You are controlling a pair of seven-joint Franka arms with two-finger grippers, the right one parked.
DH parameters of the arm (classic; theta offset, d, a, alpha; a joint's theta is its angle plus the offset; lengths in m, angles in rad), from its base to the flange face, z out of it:
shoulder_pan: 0 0.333 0 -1.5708
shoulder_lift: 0 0 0 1.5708
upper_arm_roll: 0 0.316 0.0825 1.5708
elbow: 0 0 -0.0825 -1.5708
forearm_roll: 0 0.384 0 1.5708
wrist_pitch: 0 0 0.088 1.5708
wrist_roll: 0 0.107 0 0
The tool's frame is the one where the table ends.
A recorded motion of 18 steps. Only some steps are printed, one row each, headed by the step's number.
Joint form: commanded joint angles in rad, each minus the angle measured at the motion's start. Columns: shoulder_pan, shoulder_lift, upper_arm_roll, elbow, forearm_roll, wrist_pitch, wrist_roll.
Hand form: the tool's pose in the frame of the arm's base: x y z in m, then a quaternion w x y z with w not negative. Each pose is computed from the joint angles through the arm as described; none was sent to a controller.
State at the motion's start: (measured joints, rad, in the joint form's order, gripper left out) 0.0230 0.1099 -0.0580 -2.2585 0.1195 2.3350 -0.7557
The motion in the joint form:
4: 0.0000 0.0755 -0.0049 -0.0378 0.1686 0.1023 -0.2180
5: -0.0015 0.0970 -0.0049 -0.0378 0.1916 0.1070 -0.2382
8: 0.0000 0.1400 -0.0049 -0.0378 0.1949 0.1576 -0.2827
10: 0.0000 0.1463 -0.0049 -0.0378 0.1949 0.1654 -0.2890
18: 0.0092 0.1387 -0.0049 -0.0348 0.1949 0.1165 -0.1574
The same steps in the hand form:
4: 0.5228 -0.0205 0.2650 0.08441 -0.93398 -0.34648 -0.02262
5: 0.5217 -0.0214 0.2542 0.09246 -0.93368 -0.34545 -0.01893
8: 0.5232 -0.0231 0.2357 0.08472 -0.92805 -0.36208 -0.02118
10: 0.5234 -0.0234 0.2330 0.08332 -0.92722 -0.36450 -0.02154
18: 0.5203 -0.0164 0.2343 0.09679 -0.94608 -0.30912 -0.00055

